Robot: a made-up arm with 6 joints. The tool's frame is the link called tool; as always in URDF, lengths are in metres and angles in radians. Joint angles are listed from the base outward.
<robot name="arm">
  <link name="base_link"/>
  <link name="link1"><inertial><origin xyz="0.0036 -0.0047 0.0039"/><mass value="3.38"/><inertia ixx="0.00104" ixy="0" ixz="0" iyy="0.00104" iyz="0" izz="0.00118"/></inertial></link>
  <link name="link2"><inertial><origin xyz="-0.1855 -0.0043 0.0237"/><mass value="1.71"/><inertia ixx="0.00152" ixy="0" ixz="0.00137" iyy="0.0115" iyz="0" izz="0.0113"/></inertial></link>
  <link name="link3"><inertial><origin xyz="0.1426 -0.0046 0.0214"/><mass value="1.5"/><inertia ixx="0.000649" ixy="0" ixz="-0.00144" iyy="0.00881" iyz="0" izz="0.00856"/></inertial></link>
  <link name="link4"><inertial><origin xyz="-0.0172 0.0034 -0.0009"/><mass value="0.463"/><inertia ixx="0.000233" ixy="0" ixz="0.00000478" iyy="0.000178" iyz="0" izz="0.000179"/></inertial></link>
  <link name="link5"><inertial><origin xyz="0.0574 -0.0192 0.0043"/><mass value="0.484"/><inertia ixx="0.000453" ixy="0" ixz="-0.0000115" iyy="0.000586" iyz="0" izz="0.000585"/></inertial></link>
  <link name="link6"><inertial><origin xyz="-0.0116 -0.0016 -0.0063"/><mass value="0.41"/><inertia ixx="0.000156" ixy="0" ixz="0.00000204" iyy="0.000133" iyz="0" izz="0.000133"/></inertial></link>
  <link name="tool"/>
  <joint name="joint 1" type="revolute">
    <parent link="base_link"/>
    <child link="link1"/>
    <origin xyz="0 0 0.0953" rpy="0 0 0"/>
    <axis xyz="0 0 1"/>
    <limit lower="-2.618" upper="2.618"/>
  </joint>
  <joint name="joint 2" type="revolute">
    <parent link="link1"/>
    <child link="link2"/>
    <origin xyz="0 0 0" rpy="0 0 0"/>
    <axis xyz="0.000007 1 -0.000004"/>
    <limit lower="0" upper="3.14"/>
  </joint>
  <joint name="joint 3" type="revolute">
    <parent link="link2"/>
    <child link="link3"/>
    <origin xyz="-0.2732 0 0.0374" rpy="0 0 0"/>
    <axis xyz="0.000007 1 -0.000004"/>
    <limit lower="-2.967" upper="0"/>
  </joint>
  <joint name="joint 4" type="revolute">
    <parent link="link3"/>
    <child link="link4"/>
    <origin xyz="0.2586 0 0.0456" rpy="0 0 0"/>
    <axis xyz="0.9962 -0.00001 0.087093"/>
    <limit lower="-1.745" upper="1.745"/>
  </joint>
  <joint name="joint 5" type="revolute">
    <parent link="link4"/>
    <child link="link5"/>
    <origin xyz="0 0 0" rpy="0 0 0"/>
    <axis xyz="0.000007 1 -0.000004"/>
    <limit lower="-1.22" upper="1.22"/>
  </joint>
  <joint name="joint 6" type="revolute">
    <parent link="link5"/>
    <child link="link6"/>
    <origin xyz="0.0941 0 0.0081" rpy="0 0 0"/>
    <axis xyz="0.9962 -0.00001 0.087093"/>
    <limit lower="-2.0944" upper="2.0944"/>
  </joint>
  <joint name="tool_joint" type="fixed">
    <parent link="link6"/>
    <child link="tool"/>
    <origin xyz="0 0 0" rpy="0 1.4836 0"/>
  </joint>
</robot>
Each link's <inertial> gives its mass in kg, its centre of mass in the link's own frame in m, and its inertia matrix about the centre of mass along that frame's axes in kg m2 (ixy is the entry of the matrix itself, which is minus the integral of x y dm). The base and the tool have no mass. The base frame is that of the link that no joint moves.
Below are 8 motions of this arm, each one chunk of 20 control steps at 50 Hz.
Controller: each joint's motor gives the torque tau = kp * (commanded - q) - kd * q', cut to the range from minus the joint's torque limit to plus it. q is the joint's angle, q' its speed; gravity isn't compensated. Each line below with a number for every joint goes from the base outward.
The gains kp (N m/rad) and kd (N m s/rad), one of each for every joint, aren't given. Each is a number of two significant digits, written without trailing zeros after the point. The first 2 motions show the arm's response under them.
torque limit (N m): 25 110 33 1.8 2.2 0.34
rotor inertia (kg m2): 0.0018 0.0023 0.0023 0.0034 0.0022 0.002
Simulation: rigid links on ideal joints. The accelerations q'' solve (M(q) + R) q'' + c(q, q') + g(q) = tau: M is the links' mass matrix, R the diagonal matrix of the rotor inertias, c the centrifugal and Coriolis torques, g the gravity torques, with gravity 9.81 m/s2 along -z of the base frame. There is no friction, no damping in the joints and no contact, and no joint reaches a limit. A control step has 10 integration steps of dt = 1/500 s. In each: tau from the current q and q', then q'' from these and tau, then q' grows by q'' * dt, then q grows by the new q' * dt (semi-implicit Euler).
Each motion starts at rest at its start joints. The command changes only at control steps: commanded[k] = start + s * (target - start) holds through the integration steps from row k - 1 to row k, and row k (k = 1, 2, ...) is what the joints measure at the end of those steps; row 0 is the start. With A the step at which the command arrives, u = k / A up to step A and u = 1 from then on. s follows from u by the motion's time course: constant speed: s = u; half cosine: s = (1 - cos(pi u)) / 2; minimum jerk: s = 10 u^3 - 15 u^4 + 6 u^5; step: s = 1 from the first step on.
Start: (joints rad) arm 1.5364 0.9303 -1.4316 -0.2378 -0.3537 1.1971
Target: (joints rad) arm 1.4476 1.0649 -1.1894 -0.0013 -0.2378 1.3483
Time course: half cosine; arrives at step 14
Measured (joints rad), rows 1 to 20:
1: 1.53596 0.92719 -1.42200 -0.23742 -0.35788 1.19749
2: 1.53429 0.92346 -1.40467 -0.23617 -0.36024 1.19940
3: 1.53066 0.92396 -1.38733 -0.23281 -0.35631 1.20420
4: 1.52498 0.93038 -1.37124 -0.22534 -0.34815 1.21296
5: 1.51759 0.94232 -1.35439 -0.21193 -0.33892 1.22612
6: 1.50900 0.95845 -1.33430 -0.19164 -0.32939 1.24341
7: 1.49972 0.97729 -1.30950 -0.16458 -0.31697 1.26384
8: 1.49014 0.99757 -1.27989 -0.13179 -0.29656 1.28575
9: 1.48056 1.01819 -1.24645 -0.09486 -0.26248 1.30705
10: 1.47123 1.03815 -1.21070 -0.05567 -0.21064 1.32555
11: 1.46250 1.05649 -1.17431 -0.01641 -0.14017 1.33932
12: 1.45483 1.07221 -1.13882 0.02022 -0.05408 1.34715
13: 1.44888 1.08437 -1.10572 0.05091 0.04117 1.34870
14: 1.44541 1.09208 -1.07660 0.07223 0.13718 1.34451
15: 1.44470 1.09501 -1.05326 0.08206 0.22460 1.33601
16: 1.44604 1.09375 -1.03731 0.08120 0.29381 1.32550
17: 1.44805 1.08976 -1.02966 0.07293 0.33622 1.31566
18: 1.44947 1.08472 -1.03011 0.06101 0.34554 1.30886
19: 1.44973 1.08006 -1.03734 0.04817 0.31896 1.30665
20: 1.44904 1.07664 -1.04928 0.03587 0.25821 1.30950
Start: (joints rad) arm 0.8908 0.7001 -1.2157 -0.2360 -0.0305 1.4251
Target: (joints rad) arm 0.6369 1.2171 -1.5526 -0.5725 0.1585 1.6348
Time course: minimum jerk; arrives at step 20
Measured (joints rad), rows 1 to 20:
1: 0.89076 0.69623 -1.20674 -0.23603 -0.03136 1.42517
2: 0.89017 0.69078 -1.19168 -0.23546 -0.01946 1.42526
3: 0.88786 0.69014 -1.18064 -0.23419 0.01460 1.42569
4: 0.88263 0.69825 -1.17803 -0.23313 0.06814 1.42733
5: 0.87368 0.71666 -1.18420 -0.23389 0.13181 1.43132
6: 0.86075 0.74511 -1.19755 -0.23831 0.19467 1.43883
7: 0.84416 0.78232 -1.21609 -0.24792 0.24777 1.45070
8: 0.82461 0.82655 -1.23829 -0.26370 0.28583 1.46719
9: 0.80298 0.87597 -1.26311 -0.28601 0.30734 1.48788
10: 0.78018 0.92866 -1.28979 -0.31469 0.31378 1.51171
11: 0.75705 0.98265 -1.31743 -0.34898 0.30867 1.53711
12: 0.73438 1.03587 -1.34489 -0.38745 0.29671 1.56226
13: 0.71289 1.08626 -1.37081 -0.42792 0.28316 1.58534
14: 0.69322 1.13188 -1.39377 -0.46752 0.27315 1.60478
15: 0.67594 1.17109 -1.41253 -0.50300 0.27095 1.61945
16: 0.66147 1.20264 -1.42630 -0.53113 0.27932 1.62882
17: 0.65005 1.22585 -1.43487 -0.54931 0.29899 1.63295
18: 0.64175 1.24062 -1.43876 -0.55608 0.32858 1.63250
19: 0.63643 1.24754 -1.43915 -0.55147 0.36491 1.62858
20: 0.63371 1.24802 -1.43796 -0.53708 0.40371 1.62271
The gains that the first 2 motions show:
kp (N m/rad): 110 320 69 2.4 2.7 1.6
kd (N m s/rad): 2.7 6.2 2.2 0.042 0.043 0.019
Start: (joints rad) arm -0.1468 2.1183 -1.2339 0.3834 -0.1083 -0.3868
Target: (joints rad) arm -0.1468 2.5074 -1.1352 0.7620 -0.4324 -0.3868
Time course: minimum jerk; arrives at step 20
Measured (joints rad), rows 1 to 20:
1: -0.14670 2.12302 -1.23198 0.38291 -0.11303 -0.38672
2: -0.14655 2.13363 -1.22584 0.38234 -0.12053 -0.38662
3: -0.14656 2.14725 -1.21589 0.38362 -0.12208 -0.38667
4: -0.14682 2.16268 -1.20395 0.38919 -0.11239 -0.38693
5: -0.14729 2.18021 -1.19207 0.40129 -0.09242 -0.38733
6: -0.14775 2.20089 -1.18164 0.42125 -0.06898 -0.38763
7: -0.14796 2.22578 -1.17313 0.44927 -0.05175 -0.38757
8: -0.14767 2.25540 -1.16623 0.48446 -0.04959 -0.38693
9: -0.14674 2.28953 -1.16032 0.52515 -0.06753 -0.38567
10: -0.14523 2.32718 -1.15472 0.56898 -0.10532 -0.38393
11: -0.14343 2.36674 -1.14887 0.61322 -0.15750 -0.38202
12: -0.14185 2.40625 -1.14227 0.65524 -0.21495 -0.38039
13: -0.14101 2.44364 -1.13458 0.69316 -0.26740 -0.37952
14: -0.14132 2.47715 -1.12566 0.72629 -0.30620 -0.37976
15: -0.14285 2.50547 -1.11574 0.75504 -0.32633 -0.38118
16: -0.14540 2.52784 -1.10536 0.78020 -0.32725 -0.38350
17: -0.14846 2.54398 -1.09527 0.80225 -0.31238 -0.38612
18: -0.15142 2.55402 -1.08626 0.82087 -0.28782 -0.38834
19: -0.15366 2.55849 -1.07920 0.83496 -0.26072 -0.38953
20: -0.15471 2.55842 -1.07492 0.84311 -0.23796 -0.38936

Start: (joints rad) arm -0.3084 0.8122 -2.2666 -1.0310 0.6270 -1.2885
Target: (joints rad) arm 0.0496 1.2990 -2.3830 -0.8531 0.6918 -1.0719
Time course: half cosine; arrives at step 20
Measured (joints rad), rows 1 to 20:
1: -0.30838 0.80850 -2.26124 -1.02972 0.63542 -1.28799
2: -0.30731 0.80601 -2.26217 -1.02209 0.66472 -1.28617
3: -0.30299 0.80847 -2.27358 -1.01327 0.70829 -1.28170
4: -0.29375 0.81645 -2.29196 -1.01152 0.75462 -1.27328
5: -0.27902 0.83022 -2.31352 -1.02265 0.79444 -1.26039
6: -0.25900 0.85008 -2.33552 -1.04864 0.82252 -1.24354
7: -0.23437 0.87608 -2.35599 -1.08773 0.83753 -1.22402
8: -0.20618 0.90789 -2.37352 -1.13470 0.84133 -1.20355
9: -0.17583 0.94481 -2.38708 -1.18147 0.83763 -1.18380
10: -0.14506 0.98584 -2.39597 -1.21816 0.83051 -1.16597
11: -0.11549 1.02980 -2.39979 -1.23502 0.82276 -1.15056
12: -0.08804 1.07541 -2.39844 -1.22468 0.81529 -1.13737
13: -0.06260 1.12139 -2.39209 -1.18377 0.80791 -1.12567
14: -0.03896 1.16649 -2.38112 -1.11331 0.80100 -1.11444
15: -0.01734 1.20948 -2.36604 -1.01815 0.79610 -1.10281
16: 0.00214 1.24916 -2.34756 -0.90632 0.79588 -1.09028
17: 0.01932 1.28436 -2.32662 -0.78763 0.80385 -1.07696
18: 0.03379 1.31389 -2.30432 -0.67218 0.82337 -1.06352
19: 0.04511 1.33662 -2.28189 -0.56900 0.85642 -1.05105
20: 0.05278 1.35160 -2.26057 -0.48489 0.90236 -1.04093

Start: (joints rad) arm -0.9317 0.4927 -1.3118 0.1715 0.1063 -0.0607
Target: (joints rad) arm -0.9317 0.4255 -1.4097 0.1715 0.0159 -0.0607
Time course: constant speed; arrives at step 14
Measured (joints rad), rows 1 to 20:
1: -0.93161 0.48689 -1.30319 0.17171 0.10840 -0.06072
2: -0.93150 0.47602 -1.28992 0.17294 0.12988 -0.06086
3: -0.93145 0.46540 -1.28126 0.17568 0.17749 -0.06095
4: -0.93150 0.45734 -1.27917 0.17971 0.24223 -0.06069
5: -0.93161 0.45187 -1.28173 0.18456 0.30859 -0.05981
6: -0.93172 0.44797 -1.28619 0.18972 0.36246 -0.05830
7: -0.93180 0.44459 -1.29086 0.19455 0.39521 -0.05643
8: -0.93183 0.44108 -1.29539 0.19840 0.40432 -0.05461
9: -0.93181 0.43722 -1.30031 0.20065 0.39189 -0.05330
10: -0.93176 0.43298 -1.30635 0.20092 0.36262 -0.05285
11: -0.93170 0.42838 -1.31401 0.19912 0.32221 -0.05339
12: -0.93163 0.42338 -1.32346 0.19554 0.27618 -0.05482
13: -0.93156 0.41792 -1.33451 0.19079 0.22923 -0.05684
14: -0.93151 0.41197 -1.34678 0.18564 0.18490 -0.05902
15: -0.93150 0.40624 -1.35967 0.18068 0.14432 -0.06093
16: -0.93158 0.40154 -1.37213 0.17625 0.10677 -0.06223
17: -0.93172 0.39820 -1.38299 0.17254 0.07192 -0.06279
18: -0.93188 0.39622 -1.39138 0.16963 0.04075 -0.06270
19: -0.93201 0.39539 -1.39691 0.16758 0.01544 -0.06221
20: -0.93207 0.39547 -1.39963 0.16649 -0.00125 -0.06158

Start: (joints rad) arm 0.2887 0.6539 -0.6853 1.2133 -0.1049 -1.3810
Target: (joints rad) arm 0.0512 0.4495 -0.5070 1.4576 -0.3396 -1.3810
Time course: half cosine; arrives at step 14
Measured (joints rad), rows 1 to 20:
1: 0.28801 0.65031 -0.67664 1.21345 -0.10459 -1.38095
2: 0.28416 0.64254 -0.65659 1.21672 -0.10009 -1.38069
3: 0.27519 0.63221 -0.63012 1.22683 -0.08878 -1.38000
4: 0.26073 0.61928 -0.60067 1.24590 -0.07230 -1.37872
5: 0.24150 0.60299 -0.57052 1.27392 -0.05567 -1.37675
6: 0.21869 0.58295 -0.54130 1.30910 -0.04554 -1.37419
7: 0.19352 0.55967 -0.51434 1.34862 -0.04828 -1.37137
8: 0.16710 0.53462 -0.49065 1.38958 -0.06840 -1.36888
9: 0.14051 0.50972 -0.47074 1.42959 -0.10767 -1.36744
10: 0.11485 0.48682 -0.45463 1.46683 -0.16480 -1.36764
11: 0.09131 0.46730 -0.44191 1.49993 -0.23565 -1.36978
12: 0.07115 0.45204 -0.43202 1.52788 -0.31379 -1.37374
13: 0.05559 0.44151 -0.42449 1.55021 -0.39149 -1.37899
14: 0.04567 0.43599 -0.41916 1.56707 -0.46075 -1.38473
15: 0.04148 0.43490 -0.41590 1.57920 -0.51356 -1.39005
16: 0.04150 0.43633 -0.41434 1.58768 -0.54253 -1.39398
17: 0.04360 0.43820 -0.41391 1.59316 -0.54347 -1.39574
18: 0.04611 0.43946 -0.41420 1.59550 -0.51738 -1.39491
19: 0.04821 0.44001 -0.41490 1.59396 -0.47011 -1.39153
20: 0.04978 0.44019 -0.41586 1.58783 -0.41053 -1.38621

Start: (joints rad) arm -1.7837 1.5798 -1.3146 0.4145 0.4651 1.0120
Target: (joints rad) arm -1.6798 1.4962 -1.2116 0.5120 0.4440 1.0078
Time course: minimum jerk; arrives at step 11
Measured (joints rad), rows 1 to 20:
1: -1.78353 1.58099 -1.30793 0.41497 0.46102 1.01206
2: -1.78292 1.58418 -1.29245 0.41459 0.45767 1.01189
3: -1.78097 1.58751 -1.27053 0.41133 0.46087 1.01100
4: -1.77626 1.58824 -1.24322 0.40426 0.47197 1.00899
5: -1.76742 1.58422 -1.21211 0.39407 0.49139 1.00561
6: -1.75372 1.57483 -1.18006 0.38339 0.51996 1.00094
7: -1.73548 1.56113 -1.15069 0.37646 0.55803 0.99545
8: -1.71440 1.54548 -1.12734 0.37829 0.60405 0.98996
9: -1.69340 1.53078 -1.11212 0.39312 0.65388 0.98547
10: -1.67584 1.51952 -1.10542 0.42248 0.70112 0.98295
11: -1.66413 1.51298 -1.10586 0.46379 0.73782 0.98303
12: -1.65867 1.51066 -1.11065 0.51029 0.75529 0.98587
13: -1.65808 1.51105 -1.11683 0.55308 0.74707 0.99109
14: -1.66038 1.51263 -1.12243 0.58384 0.71225 0.99774
15: -1.66406 1.51444 -1.12669 0.59676 0.65628 1.00456
16: -1.66837 1.51607 -1.12963 0.58965 0.58961 1.01021
17: -1.67310 1.51732 -1.13165 0.56426 0.52466 1.01354
18: -1.67814 1.51808 -1.13320 0.52597 0.47263 1.01383
19: -1.68309 1.51825 -1.13462 0.48259 0.44092 1.01096
20: -1.68728 1.51788 -1.13599 0.44238 0.43193 1.00558

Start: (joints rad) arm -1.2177 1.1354 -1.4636 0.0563 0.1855 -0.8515
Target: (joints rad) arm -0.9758 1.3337 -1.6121 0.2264 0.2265 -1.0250
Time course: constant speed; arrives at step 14
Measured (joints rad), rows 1 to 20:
1: -1.21343 1.13647 -1.45943 0.05478 0.18854 -0.85365
2: -1.20229 1.14297 -1.45515 0.05361 0.20775 -0.86023
3: -1.18596 1.15683 -1.45494 0.05676 0.24545 -0.87165
4: -1.16720 1.17630 -1.45671 0.06721 0.29362 -0.88683
5: -1.14807 1.19851 -1.45743 0.08590 0.34355 -0.90381
6: -1.12944 1.22106 -1.45574 0.11157 0.39020 -0.92035
7: -1.11137 1.24249 -1.45228 0.14121 0.43218 -0.93465
8: -1.09358 1.26217 -1.44875 0.17109 0.46976 -0.94581
9: -1.07577 1.27995 -1.44701 0.19779 0.50289 -0.95400
10: -1.05780 1.29597 -1.44841 0.21898 0.53044 -0.96034
11: -1.03971 1.31051 -1.45364 0.23385 0.55036 -0.96647
12: -1.02165 1.32391 -1.46274 0.24293 0.56043 -0.97405
13: -1.00382 1.33657 -1.47524 0.24770 0.55912 -0.98427
14: -0.98638 1.34884 -1.49039 0.24998 0.54609 -0.99760
15: -0.97210 1.35778 -1.50242 0.25565 0.51700 -1.01212
16: -0.96374 1.36137 -1.50875 0.26764 0.47691 -1.02422
17: -0.96143 1.36067 -1.51207 0.28219 0.43864 -1.03108
18: -0.96372 1.35752 -1.51539 0.29286 0.41161 -1.03160
19: -0.96840 1.35344 -1.52001 0.29435 0.39807 -1.02667
20: -0.97330 1.34946 -1.52573 0.28472 0.39495 -1.01866

